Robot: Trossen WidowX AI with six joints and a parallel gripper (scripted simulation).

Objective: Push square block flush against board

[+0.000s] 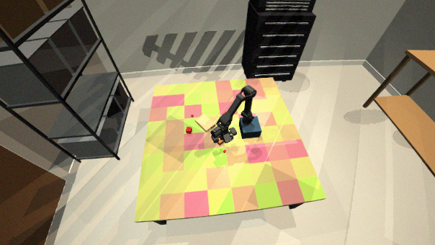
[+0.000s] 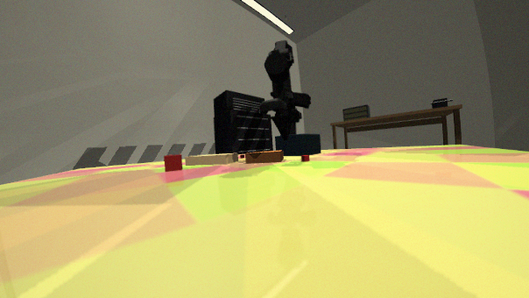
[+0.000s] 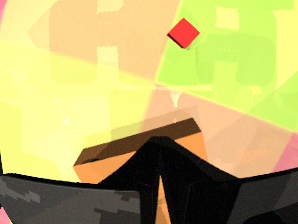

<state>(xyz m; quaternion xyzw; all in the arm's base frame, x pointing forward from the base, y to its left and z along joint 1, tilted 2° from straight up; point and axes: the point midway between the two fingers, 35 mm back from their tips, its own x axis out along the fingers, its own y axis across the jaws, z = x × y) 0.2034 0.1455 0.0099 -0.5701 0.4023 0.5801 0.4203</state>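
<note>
The orange square block is 20 mm ahead of my gripper tip, 70 mm to the right of it and 50 mm below it. Also, from my gripper tip: tan board (140 mm ahead, 220 mm to the right, 50 mm below); then red cube (280 mm ahead, 150 mm to the right, 40 mm below).
</note>
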